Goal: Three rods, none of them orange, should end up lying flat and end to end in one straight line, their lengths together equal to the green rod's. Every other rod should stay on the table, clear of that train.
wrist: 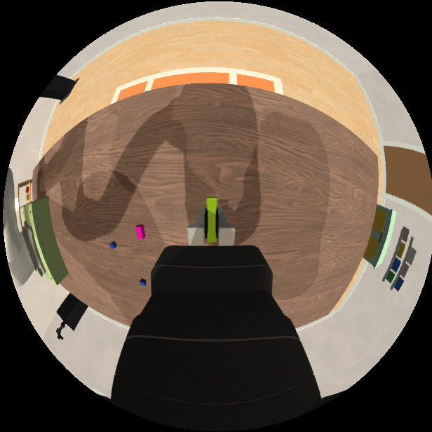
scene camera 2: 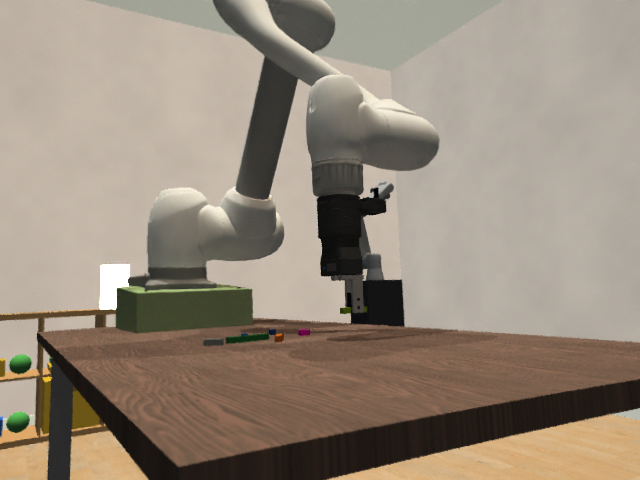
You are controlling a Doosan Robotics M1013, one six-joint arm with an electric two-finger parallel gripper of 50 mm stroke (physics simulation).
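Frame: origin at the arm's base, x back, y down, z right, level; centimetres.
Seen in the pictures: gripper, fingertip midpoint: (scene camera 2: 354,312); arm's base, link origin: (scene camera 2: 177,287).
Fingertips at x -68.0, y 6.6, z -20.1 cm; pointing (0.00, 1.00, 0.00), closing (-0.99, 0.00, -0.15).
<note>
Pixels of each thing's top centre, then the offset from my fingertips to it. Level surfaces: height alone.
- lime rod, top centre: (scene camera 2: 353,307) dy -1.0, dx +0.0, dz +0.2 cm
- long green rod, top centre: (scene camera 2: 248,335) dy +3.1, dx +7.2, dz +17.1 cm
- grey rod, top centre: (scene camera 2: 213,339) dy +3.1, dx +4.8, dz +23.5 cm
- orange rod, top centre: (scene camera 2: 279,334) dy +3.1, dx +3.5, dz +12.7 cm
- magenta rod, top centre: (scene camera 2: 304,329) dy +3.1, dx +10.8, dz +5.3 cm
- blue rod, top centre: (scene camera 2: 272,329) dy +3.1, dx +17.5, dz +9.4 cm
- wooden table, surface height: dy +4.1 cm
My gripper (scene camera 2: 353,310) (wrist: 211,216) is shut on a lime rod (scene camera 2: 344,310) (wrist: 212,205) and holds it level above the table. The long green rod (scene camera 2: 247,338) lies flat in the scene view, with a grey rod (scene camera 2: 212,342) near its left end and an orange rod (scene camera 2: 279,337) near its right end. A magenta rod (scene camera 2: 303,332) (wrist: 140,232) lies apart, farther right. Two small blue rods lie behind: one blue rod (scene camera 2: 272,331) (wrist: 113,245) and another blue rod (scene camera 2: 244,335) (wrist: 143,282), partly hidden by the green rod in the scene view. Green, grey and orange do not show in the wrist view.
The wooden table (scene camera 2: 310,403) (wrist: 295,200) carries the rods. The arm's green base block (scene camera 2: 191,308) (wrist: 48,242) stands at the table's far left. A black stand (scene camera 2: 385,302) with a second arm is behind the table. A shelf with green balls (scene camera 2: 20,363) is at the left.
</note>
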